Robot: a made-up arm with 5 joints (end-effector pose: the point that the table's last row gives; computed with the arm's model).
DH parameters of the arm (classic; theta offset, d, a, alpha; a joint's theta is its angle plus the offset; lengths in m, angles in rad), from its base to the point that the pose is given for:
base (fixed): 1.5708 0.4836 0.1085 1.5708
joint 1: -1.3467 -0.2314 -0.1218 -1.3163
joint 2: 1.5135 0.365 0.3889 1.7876
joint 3: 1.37 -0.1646 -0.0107 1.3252
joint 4: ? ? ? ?
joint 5: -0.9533 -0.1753 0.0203 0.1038
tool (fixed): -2.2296 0.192 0 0
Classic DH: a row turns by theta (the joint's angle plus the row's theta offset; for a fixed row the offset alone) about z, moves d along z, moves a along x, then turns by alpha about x.
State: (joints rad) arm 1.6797 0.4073 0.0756 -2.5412 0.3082
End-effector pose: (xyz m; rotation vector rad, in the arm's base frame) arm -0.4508 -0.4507 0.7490 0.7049 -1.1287 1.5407
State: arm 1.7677 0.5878 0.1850 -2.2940 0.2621
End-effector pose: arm -0.3909 -0.5230 0.6724 0.7201 -0.9424 1.7530
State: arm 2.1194 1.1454 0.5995 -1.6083 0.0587
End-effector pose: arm -0.1574 -0.5888 0.3727 0.3649 -0.6015 2.3928
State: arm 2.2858 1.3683 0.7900 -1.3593 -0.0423
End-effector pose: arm -0.0620 -0.5404 0.2603 -0.0007 -0.6078 2.5461
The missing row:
joint 4: -0.0872 -0.0087 0.0332 -1.3846
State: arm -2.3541 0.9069 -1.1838 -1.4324 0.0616
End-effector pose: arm -0.2507 0.3596 -0.1405 0.7759 -2.0778 -1.0746
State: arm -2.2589 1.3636 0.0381 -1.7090 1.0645
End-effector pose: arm -0.0346 0.4624 -0.0949 0.7233 2.9960 0.0296
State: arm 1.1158 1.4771 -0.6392 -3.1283 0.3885
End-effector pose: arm -0.0302 -0.3166 0.9025 -1.8106 1.5786 -1.7820
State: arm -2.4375 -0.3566 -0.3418 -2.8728 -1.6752
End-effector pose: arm -0.5342 -0.0749 0.0090 -2.5771 -0.3023 0.9196
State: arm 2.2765 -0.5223 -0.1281 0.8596 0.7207
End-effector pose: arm -0.5150 -0.2836 0.7788 -0.2019 2.2050 1.7098
